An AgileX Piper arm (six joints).
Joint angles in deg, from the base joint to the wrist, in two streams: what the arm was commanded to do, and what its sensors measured. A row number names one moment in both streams.
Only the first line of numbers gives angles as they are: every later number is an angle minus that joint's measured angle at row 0.
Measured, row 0:
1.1, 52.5, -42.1, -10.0, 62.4, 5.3
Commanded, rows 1 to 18:
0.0, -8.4, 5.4, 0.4, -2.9, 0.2
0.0, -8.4, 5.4, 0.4, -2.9, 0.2
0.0, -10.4, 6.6, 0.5, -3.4, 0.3
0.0, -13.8, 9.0, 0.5, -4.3, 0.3
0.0, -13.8, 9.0, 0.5, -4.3, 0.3
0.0, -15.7, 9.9, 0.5, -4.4, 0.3
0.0, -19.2, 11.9, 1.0, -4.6, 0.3
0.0, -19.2, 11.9, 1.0, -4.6, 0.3
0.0, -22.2, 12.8, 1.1, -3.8, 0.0
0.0, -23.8, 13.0, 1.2, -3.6, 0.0
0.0, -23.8, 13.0, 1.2, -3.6, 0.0
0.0, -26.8, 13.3, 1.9, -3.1, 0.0
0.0, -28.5, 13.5, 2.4, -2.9, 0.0
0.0, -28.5, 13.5, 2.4, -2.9, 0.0
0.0, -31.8, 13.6, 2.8, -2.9, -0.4
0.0, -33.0, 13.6, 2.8, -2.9, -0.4
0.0, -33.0, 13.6, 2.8, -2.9, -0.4
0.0, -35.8, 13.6, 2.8, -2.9, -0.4
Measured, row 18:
0.0, -32.4, 13.5, 2.5, -2.8, 0.0
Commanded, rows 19 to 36:
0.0, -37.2, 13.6, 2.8, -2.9, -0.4
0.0, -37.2, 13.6, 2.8, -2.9, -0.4
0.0, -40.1, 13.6, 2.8, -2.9, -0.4
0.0, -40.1, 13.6, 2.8, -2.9, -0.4
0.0, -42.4, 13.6, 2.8, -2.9, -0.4
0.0, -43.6, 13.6, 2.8, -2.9, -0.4
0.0, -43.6, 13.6, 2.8, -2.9, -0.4
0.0, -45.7, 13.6, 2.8, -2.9, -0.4
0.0, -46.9, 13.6, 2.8, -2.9, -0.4
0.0, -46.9, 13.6, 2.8, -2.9, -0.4
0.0, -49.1, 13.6, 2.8, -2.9, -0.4
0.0, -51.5, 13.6, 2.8, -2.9, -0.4
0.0, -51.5, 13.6, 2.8, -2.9, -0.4
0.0, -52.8, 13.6, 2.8, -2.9, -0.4
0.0, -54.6, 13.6, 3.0, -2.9, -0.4
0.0, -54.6, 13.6, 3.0, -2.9, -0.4
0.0, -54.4, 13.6, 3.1, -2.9, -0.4
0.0, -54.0, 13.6, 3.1, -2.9, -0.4
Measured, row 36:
0.0, -52.7, 13.5, 2.9, -2.7, 0.0
